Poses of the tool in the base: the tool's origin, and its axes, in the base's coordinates. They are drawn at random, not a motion.
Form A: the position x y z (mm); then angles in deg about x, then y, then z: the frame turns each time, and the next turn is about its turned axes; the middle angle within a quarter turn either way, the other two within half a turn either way.
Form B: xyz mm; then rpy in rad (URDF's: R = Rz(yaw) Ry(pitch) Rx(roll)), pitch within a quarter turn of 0, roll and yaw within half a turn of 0. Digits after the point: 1 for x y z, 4 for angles.
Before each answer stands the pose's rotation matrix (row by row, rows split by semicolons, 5 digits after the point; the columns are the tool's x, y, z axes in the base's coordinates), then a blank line. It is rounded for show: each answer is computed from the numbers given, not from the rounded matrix.
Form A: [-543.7, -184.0, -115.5, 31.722, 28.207, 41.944]
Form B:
0.65547 -0.58903 0.47266; 0.75340 0.46657 -0.46336; 0.05240 0.65982 0.74960

[-543.7, -184.0, -115.5, 0.7218, -0.0524, 0.8548]
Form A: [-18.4, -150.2, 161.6, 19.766, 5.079, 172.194]
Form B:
-0.98684 -0.13529 0.08853; 0.09816 -0.93643 -0.33685; 0.12847 -0.32373 0.93739

[-18.4, -150.2, 161.6, -0.3325, -0.1288, 3.0425]
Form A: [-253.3, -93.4, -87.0, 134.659, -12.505, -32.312]
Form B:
0.82510 0.52185 -0.21652; 0.24555 -0.67637 -0.69443; -0.50884 0.51981 -0.68621

[-253.3, -93.4, -87.0, 2.4933, 0.5338, 0.2893]
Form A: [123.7, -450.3, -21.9, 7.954, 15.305, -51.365]
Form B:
0.60221 0.75344 0.26396; -0.75082 0.64688 -0.13347; -0.27131 -0.11781 0.95526

[123.7, -450.3, -21.9, -0.1227, 0.2748, -0.8948]
